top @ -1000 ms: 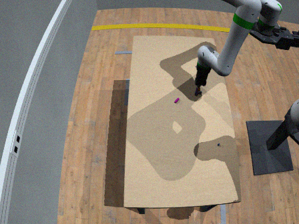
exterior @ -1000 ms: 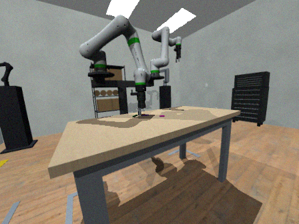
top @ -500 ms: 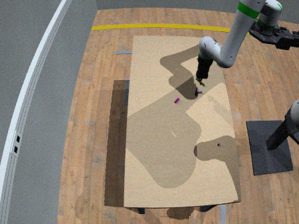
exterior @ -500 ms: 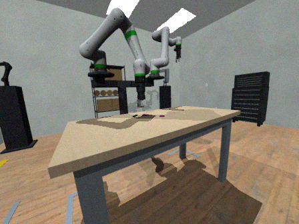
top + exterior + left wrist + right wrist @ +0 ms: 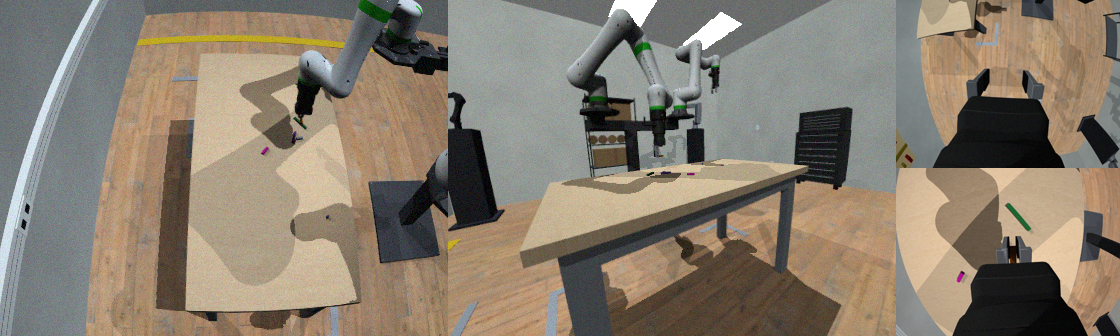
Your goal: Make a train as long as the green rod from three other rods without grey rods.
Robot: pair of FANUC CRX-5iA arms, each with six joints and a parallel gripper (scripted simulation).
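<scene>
The orange rod lies 20 mm to the left of my right hand and 20 mm below it. Round my right hand: grey rod: 50 mm to the left, 120 mm below; then purple rod: 20 mm ahead, 40 mm to the left, 120 mm below; then green rod: 20 mm behind, 40 mm to the right, 120 mm below.
</scene>
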